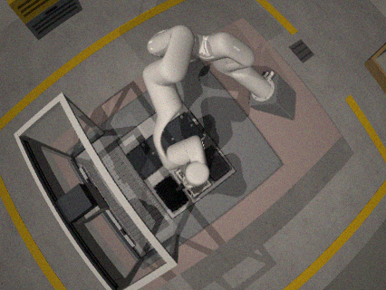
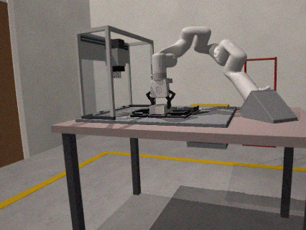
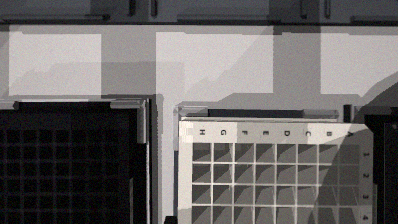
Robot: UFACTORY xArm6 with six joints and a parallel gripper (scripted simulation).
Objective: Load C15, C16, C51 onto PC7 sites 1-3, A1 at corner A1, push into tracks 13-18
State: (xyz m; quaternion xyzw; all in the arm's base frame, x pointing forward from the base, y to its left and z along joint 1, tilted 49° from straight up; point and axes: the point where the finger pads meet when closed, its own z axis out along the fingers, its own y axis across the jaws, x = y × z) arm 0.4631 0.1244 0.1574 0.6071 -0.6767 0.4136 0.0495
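My hand is 6 cm past the A1 mark, 5 cm to the left of it and 4 cm above it. The rest, counted from my hand: black 96-well plate: 11 cm ahead, 3 cm to the right, 3 cm below; then plate carrier PC7: 18 cm to the right, 4 cm behind, 3 cm below; then pale well plate: 1 cm below.
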